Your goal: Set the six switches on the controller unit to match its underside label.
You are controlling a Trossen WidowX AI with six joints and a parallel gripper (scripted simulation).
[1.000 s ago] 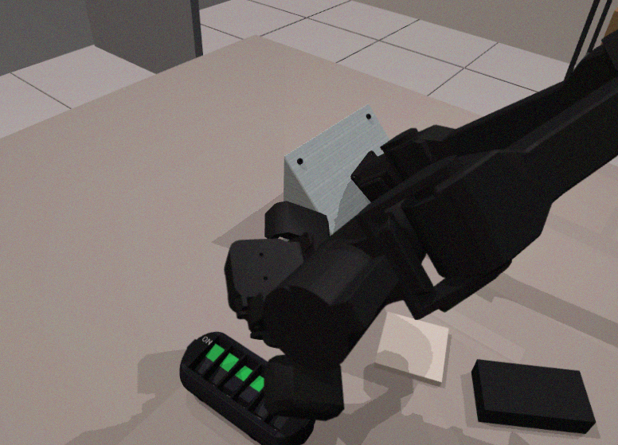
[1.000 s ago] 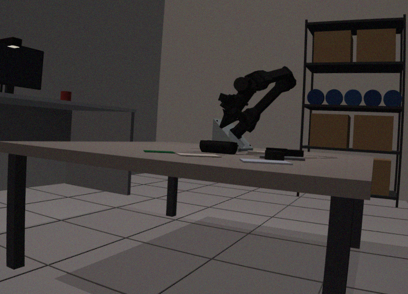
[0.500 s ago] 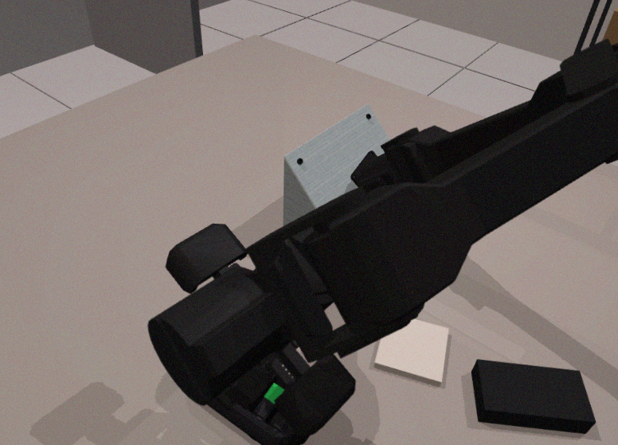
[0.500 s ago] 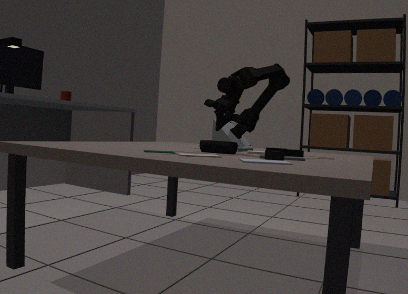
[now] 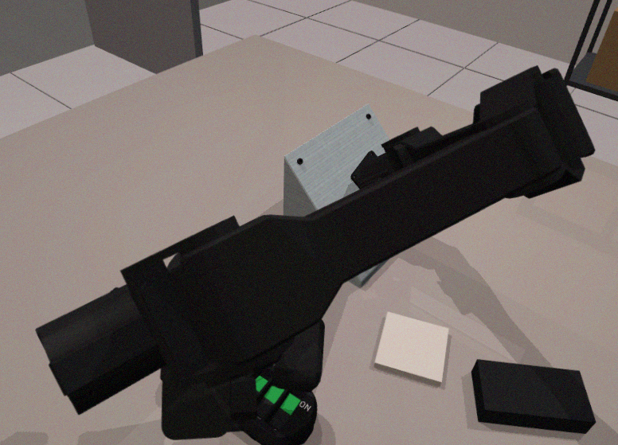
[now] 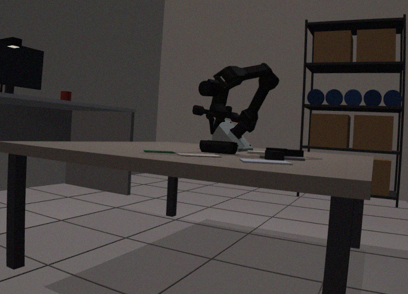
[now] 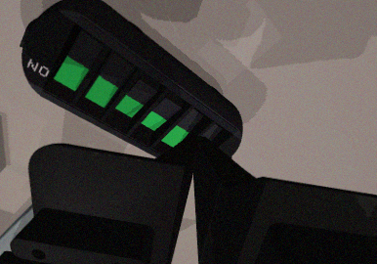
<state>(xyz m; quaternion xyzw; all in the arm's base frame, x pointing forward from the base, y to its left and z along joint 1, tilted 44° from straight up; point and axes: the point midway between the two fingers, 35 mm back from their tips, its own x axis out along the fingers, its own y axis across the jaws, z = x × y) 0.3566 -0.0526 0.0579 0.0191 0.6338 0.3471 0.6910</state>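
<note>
My gripper tip is 180 mm past the beige square tile, 150 mm to the right of it and 70 mm above it. The rest, counted from my gripper tip: black block (290 mm to the left, 180 mm behind, 60 mm below); then pale sheet (280 mm ahead, 270 mm to the left, 70 mm below); then thin green strip (200 mm ahead, 130 mm to the right, 70 mm below).
</note>
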